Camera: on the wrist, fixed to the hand. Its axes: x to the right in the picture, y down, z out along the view.
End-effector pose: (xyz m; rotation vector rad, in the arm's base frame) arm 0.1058 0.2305 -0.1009 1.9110 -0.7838 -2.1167
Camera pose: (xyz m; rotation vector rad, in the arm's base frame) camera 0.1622 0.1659 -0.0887 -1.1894 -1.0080 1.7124
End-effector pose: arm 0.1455 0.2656 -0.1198 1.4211 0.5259 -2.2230
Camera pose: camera 0.2212 0.2614 -0.1618 -0.0510 -1.5446 1.9319
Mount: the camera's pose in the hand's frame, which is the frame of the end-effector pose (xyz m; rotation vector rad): 0.0111 0.0488 -0.0707 -0.3678 -0.3867 -1.6604
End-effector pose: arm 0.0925 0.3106 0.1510 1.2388 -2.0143 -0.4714
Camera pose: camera 0.1110 0.3280 0.2338 2.4145 -0.5610 -1.7913
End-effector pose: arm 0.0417 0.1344 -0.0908 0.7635 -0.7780 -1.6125
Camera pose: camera 0.1248 0.1100 -0.0921 -0.6998 -0.1122 2.7694
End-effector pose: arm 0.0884 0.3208 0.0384 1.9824 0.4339 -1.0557
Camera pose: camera 0.1619 0.3473 0.0758 0.7124 2.0009 -1.9851
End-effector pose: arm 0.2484 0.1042 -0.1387 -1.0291 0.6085 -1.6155
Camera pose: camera 0.2117 0.0711 -0.2098 1.8863 0.3741 2.0182
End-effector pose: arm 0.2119 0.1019 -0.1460 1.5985 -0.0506 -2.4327
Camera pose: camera 0.2804 0.0589 -0.1771 -0.5053 -1.2409 1.7663
